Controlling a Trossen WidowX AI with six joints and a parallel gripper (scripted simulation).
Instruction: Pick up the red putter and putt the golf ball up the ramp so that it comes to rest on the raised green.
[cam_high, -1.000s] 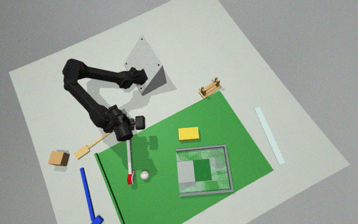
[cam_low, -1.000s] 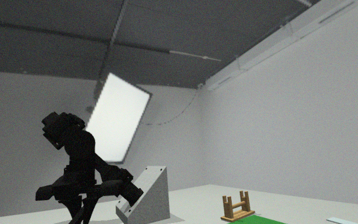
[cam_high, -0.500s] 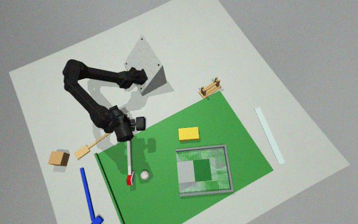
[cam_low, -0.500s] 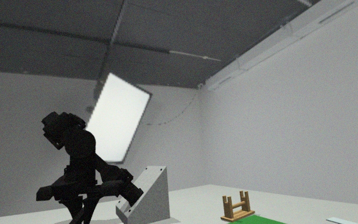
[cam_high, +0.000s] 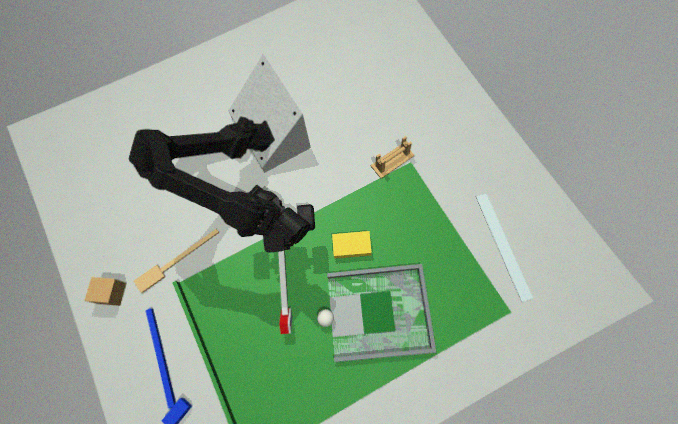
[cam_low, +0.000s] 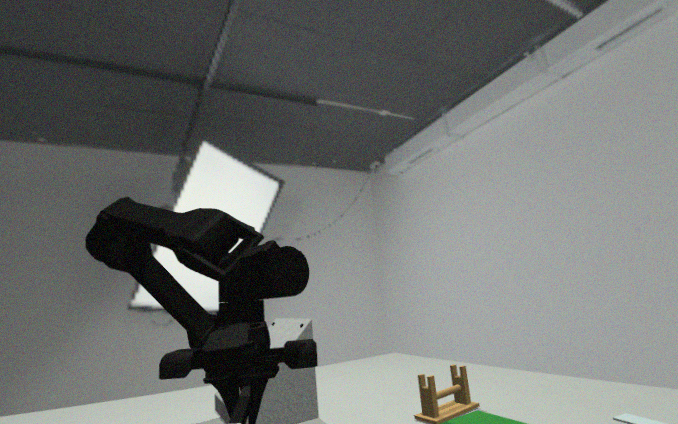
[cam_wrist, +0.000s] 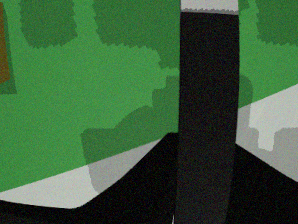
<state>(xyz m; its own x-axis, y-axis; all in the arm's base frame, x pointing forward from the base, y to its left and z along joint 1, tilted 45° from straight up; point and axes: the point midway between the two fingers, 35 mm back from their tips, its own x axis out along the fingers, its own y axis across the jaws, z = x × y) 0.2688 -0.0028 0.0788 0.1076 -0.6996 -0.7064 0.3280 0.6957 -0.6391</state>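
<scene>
My gripper tip is 11 cm short of the red putter and 4 cm to the left of it. Round my gripper tip: yellow block: 16 cm to the left, 10 cm ahead, 6 cm below; wooden paddle: 31 cm to the right, 7 cm below, 6 cm behind; white golf ball: 25 cm ahead, 5 cm below, 1 cm to the left.
</scene>
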